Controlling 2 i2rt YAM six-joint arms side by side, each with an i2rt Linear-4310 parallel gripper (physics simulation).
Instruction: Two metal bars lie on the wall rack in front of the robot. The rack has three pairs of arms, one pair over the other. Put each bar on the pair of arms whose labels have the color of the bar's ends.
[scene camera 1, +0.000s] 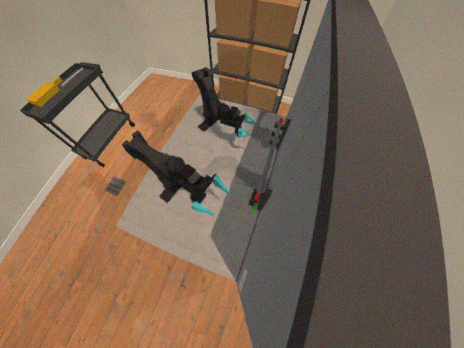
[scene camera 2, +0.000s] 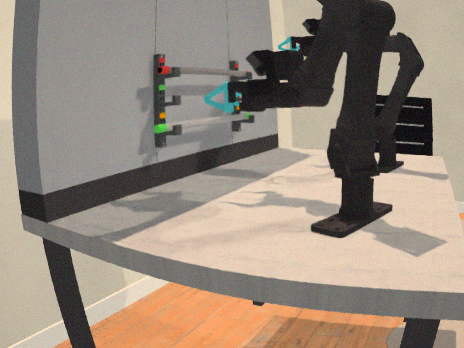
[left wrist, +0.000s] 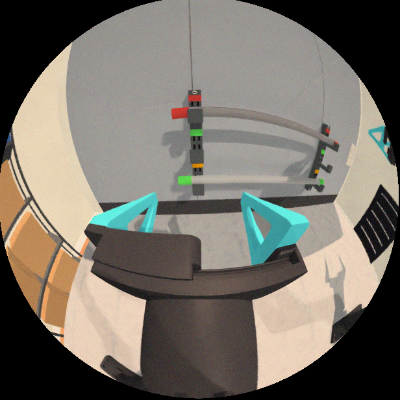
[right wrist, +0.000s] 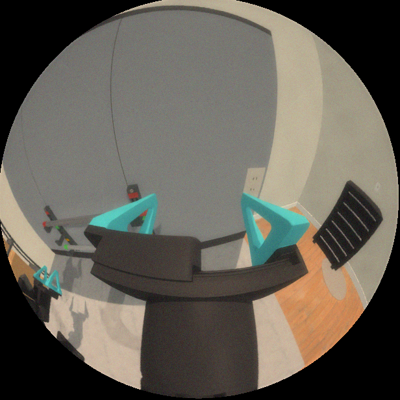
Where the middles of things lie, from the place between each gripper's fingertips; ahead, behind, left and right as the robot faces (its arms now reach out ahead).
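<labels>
The green-ended bar (left wrist: 184, 179) is 200 mm to the right of my left hand, 140 mm ahead of it and 60 mm below it. From that same hand I find the red-ended bar (left wrist: 208, 111) 90 mm above, 130 mm ahead and 200 mm to the right, while the rack post (scene camera 2: 159, 59) stands 10 mm above my left hand and 140 mm ahead of it.
Counted from my right hand, the green-ended bar is 25 cm below, 13 cm ahead and 33 cm to the left. The rack post is 53 cm to the left of my right hand, 13 cm ahead of it and 18 cm below it. As for the red-ended bar, I see that it is 10 cm below my right hand, 33 cm to the left of it and 12 cm ahead of it.
</labels>
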